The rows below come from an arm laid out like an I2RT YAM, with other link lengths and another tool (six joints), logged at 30 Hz.
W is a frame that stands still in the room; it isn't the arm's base.
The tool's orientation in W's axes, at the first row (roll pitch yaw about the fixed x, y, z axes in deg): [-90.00 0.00 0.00]
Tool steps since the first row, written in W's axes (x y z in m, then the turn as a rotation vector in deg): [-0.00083 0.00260 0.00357 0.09 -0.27 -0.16]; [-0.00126 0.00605 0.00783 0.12 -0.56 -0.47]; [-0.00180 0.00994 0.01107 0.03 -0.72 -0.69]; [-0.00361 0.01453 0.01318 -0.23 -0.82 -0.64]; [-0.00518 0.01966 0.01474 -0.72 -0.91 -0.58]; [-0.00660 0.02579 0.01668 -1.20 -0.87 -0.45]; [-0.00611 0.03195 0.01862 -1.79 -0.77 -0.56]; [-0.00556 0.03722 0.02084 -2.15 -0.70 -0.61]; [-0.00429 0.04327 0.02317 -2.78 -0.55 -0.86]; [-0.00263 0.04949 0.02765 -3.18 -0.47 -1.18]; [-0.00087 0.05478 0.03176 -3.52 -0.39 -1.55]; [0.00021 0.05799 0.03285 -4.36 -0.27 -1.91]
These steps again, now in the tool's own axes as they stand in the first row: [-0.00083 -0.00357 0.00260 0.09 0.16 -0.27]; [-0.00126 -0.00783 0.00605 0.12 0.47 -0.56]; [-0.00180 -0.01107 0.00994 0.03 0.69 -0.72]; [-0.00361 -0.01318 0.01453 -0.23 0.64 -0.82]; [-0.00518 -0.01474 0.01966 -0.72 0.58 -0.91]; [-0.00660 -0.01668 0.02579 -1.20 0.45 -0.87]; [-0.00611 -0.01862 0.03195 -1.79 0.56 -0.77]; [-0.00556 -0.02084 0.03722 -2.15 0.61 -0.70]; [-0.00429 -0.02317 0.04327 -2.78 0.86 -0.55]; [-0.00263 -0.02765 0.04949 -3.18 1.18 -0.47]; [-0.00087 -0.03176 0.05478 -3.52 1.55 -0.39]; [0.00021 -0.03285 0.05799 -4.36 1.91 -0.27]
